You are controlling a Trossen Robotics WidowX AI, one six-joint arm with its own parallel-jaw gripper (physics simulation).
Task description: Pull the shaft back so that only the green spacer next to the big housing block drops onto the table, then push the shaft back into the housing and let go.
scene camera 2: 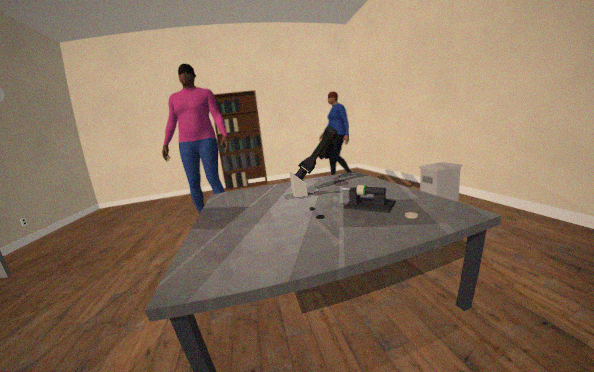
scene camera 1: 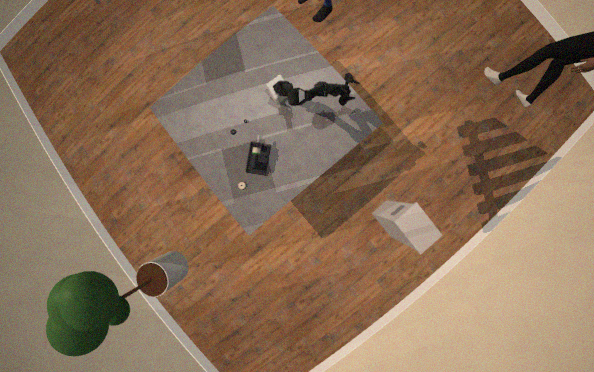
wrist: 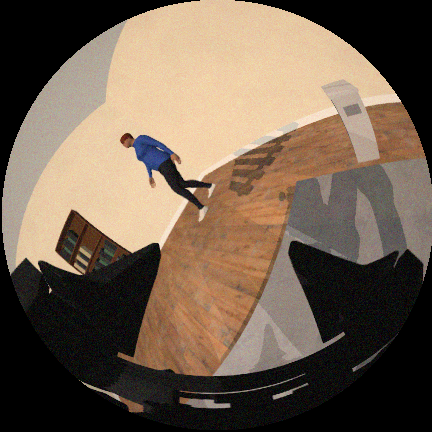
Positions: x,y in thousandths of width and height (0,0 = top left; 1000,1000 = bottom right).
Labels:
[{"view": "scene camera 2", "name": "dark housing assembly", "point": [639,547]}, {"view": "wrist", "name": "my gripper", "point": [524,578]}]

